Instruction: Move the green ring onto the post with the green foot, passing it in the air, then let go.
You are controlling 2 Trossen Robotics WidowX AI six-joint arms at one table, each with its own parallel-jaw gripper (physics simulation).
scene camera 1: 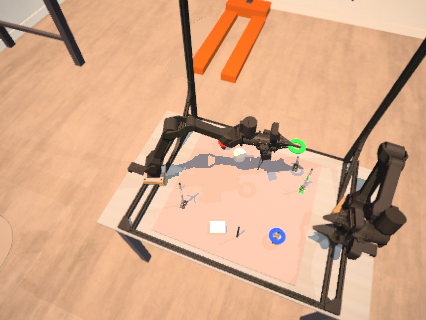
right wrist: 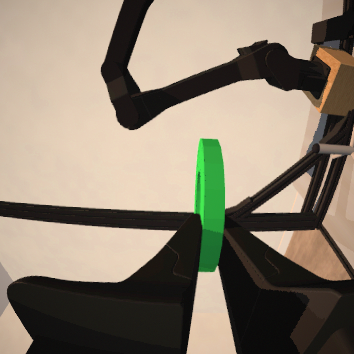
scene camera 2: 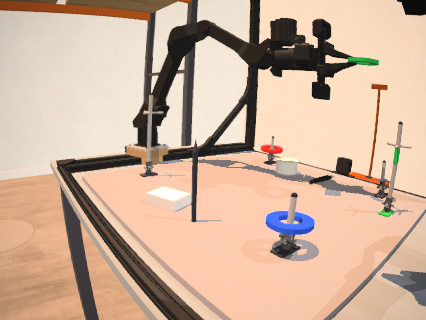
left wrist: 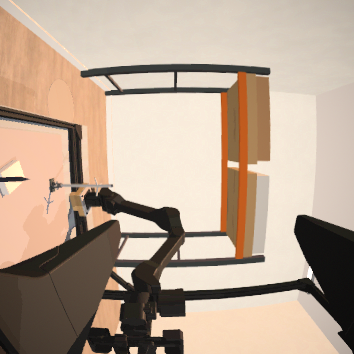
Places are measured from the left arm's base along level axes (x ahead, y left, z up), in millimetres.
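Where they show: left gripper, fingertip midpoint: (scene camera 1: 317,222) (left wrist: 209,227); right gripper, fingertip midpoint: (scene camera 1: 293,145) (right wrist: 206,222) (scene camera 2: 356,61); left arm's base, link origin: (right wrist: 316,76); right arm's base, link origin: (scene camera 1: 154,172) (left wrist: 87,198).
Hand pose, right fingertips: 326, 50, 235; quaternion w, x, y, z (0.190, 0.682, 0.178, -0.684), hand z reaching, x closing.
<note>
Things, the pixels of their top centre, and the offset from my right fingertips, as dx, dy, dz. "pt": a spot on its surface instead.
- green ring, top centre: (right wrist: 196,203) (scene camera 2: 363,59) (scene camera 1: 297,145) -14, -6, +5
- thin post with the green foot, surface spot: (scene camera 2: 396,155) (scene camera 1: 308,177) pt -108, -36, -185
- short dark-footed post, surface spot: (scene camera 2: 383,180) (scene camera 1: 297,164) pt -17, -122, -270
- blue ring, top centre: (scene camera 2: 290,218) (scene camera 1: 277,235) -157, +246, -260
- red ring, top centre: (scene camera 2: 272,146) +345, +18, -258
- white cylinder, top centre: (scene camera 2: 287,160) (scene camera 1: 239,153) +243, +18, -277
- white block, top centre: (scene camera 2: 168,193) (left wrist: 13,176) (scene camera 1: 217,226) +65, +382, -292
- black spike, top centre: (scene camera 2: 195,139) (scene camera 1: 239,225) -25, +352, -172
- tall grey post, surface spot: (scene camera 2: 149,135) (scene camera 1: 182,195) pt +258, +403, -208
The green ring (scene camera 1: 303,146) (scene camera 2: 370,62) (right wrist: 213,185) is held flat, high in the air. My right gripper (scene camera 1: 290,145) (scene camera 2: 351,61) (right wrist: 206,222) is shut on its near edge. The thin post with the green foot (scene camera 1: 307,179) (scene camera 2: 396,155) stands upright, with a green band and a small crossbar. Its foot shows in both scene views. In scene camera 2 the ring is above and left of the post's top, apart from it. My left gripper (scene camera 1: 320,223) (left wrist: 209,227) is open and empty, at the table's right side in scene camera 1. The ring does not show in the left wrist view.
A short dark-footed post (scene camera 1: 295,166) (scene camera 2: 383,180) stands near the green-footed one. A blue ring (scene camera 1: 270,236) (scene camera 2: 290,230), red ring (scene camera 2: 271,151), white cylinder (scene camera 1: 239,156) (scene camera 2: 287,166), white block (scene camera 1: 217,227) (scene camera 2: 168,198), black spike (scene camera 1: 238,232) (scene camera 2: 194,185) and tall grey post (scene camera 1: 181,195) (scene camera 2: 149,135) are around.
</note>
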